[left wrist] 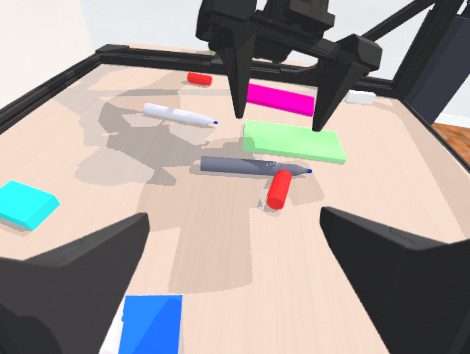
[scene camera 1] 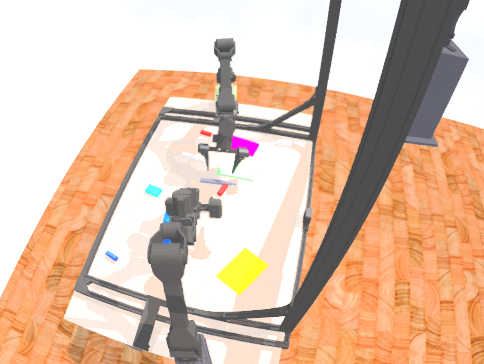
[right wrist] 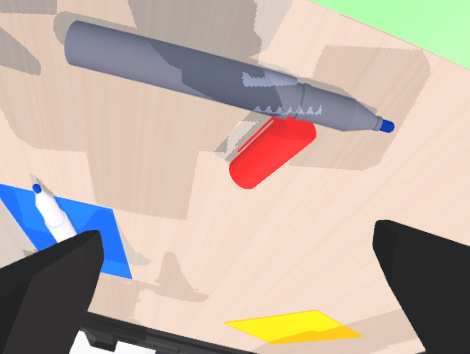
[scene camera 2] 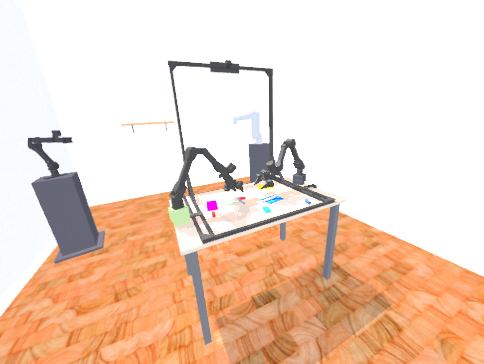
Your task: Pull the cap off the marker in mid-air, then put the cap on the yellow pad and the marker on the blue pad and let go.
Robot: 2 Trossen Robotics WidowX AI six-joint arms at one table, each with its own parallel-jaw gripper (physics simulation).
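Places are measured from the left arm's base along level axes (x down, y back, z left), in centimetres.
Where they show: left gripper, fingertip midpoint: (left wrist: 235, 218) (scene camera 1: 199, 196) (scene camera 2: 257, 186); right gripper, fingertip midpoint: (left wrist: 280, 125) (scene camera 1: 220, 172) (right wrist: 239, 239) (scene camera 2: 239, 191); left arm's base, link origin: (scene camera 1: 189, 351) (scene camera 2: 299, 174); right arm's base, link origin: (scene camera 2: 177, 207).
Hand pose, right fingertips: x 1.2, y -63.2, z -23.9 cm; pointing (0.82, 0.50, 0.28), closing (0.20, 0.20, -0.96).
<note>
Each offset is from my right fingertips to the top centre of the thing.
A white marker {dx +5.8, dy +12.5, dz +19.1 cm} (right wrist: 54, 217) with a bare blue tip lies on the blue pad {dx +7.6, dy +15.3, dz +20.6 cm} (right wrist: 114, 250) (left wrist: 152, 325) (scene camera 1: 166, 218), mostly hidden in scene camera 1. A larger grey marker {dx +5.7, dy -1.2, dz +0.9 cm} (scene camera 1: 215, 181) (left wrist: 235, 166) (right wrist: 150, 65), also uncapped, lies on the table; a red cap {dx +5.7, dy +2.9, dz +0.1 cm} (scene camera 1: 222, 189) (left wrist: 279, 190) (right wrist: 272, 152) lies against its tip end. The yellow pad {dx +7.6, dy +37.1, dz +1.4 cm} (scene camera 1: 242, 271) (right wrist: 295, 325) bears no cap. A blue cap {dx +5.5, dy +22.3, dz +46.4 cm} (scene camera 1: 111, 256) lies at the lower left. My right gripper (scene camera 1: 221, 171) (left wrist: 280, 125) (right wrist: 239, 239) is open above the grey marker. My left gripper (left wrist: 235, 218) is open and empty; its fingers are hidden in scene camera 1.
Another white marker {dx +6.0, dy -16.3, dz +7.1 cm} (left wrist: 180, 115), a second red cap {dx +5.5, dy -29.4, dz +0.3 cm} (left wrist: 199, 79), a magenta block {dx +6.8, dy -19.1, dz -12.5 cm} (left wrist: 280, 100), a light green block {dx +6.8, dy -5.6, dz -7.5 cm} (left wrist: 292, 141), a cyan block {dx +6.1, dy -3.7, dz +26.7 cm} (left wrist: 27, 205) and a white block {dx +5.4, dy -14.8, dz -31.5 cm} (left wrist: 360, 97) lie about. A dark frame (scene camera 1: 122, 187) borders the work area.
</note>
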